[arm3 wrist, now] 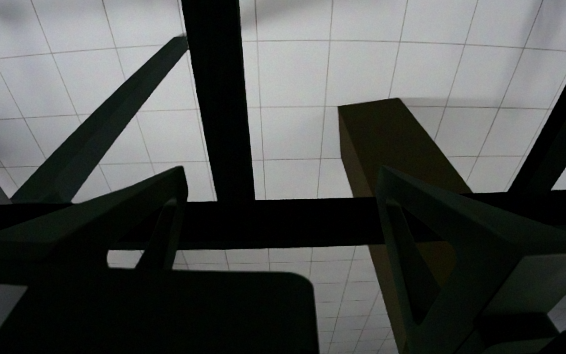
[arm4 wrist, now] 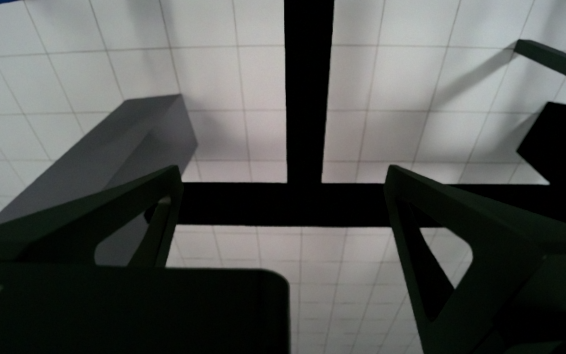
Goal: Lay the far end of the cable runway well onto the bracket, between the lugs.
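My arm3 gripper [arm3 wrist: 282,172] is open, its two dark fingers wide apart. My arm4 gripper [arm4 wrist: 283,171] is also open, with nothing between its fingertips. A black ladder-like frame, which looks like the cable runway [arm3 wrist: 300,222] [arm4 wrist: 240,204], lies behind the fingers in both views. Its long bar crosses sideways and a crossbar runs up from it. Whether the fingers touch it cannot be told. I cannot make out the bracket and its lugs in either view. The arm1 and arm2 grippers do not show.
A brown post [arm3 wrist: 395,145] stands at the right in the arm3 view, and a slanting dark green bar [arm3 wrist: 107,117] at the left. A grey block [arm4 wrist: 95,150] is at the left in the arm4 view; a black block [arm4 wrist: 542,140] is at the right. Tiled floor [arm3 wrist: 295,75] [arm4 wrist: 265,75] lies below.
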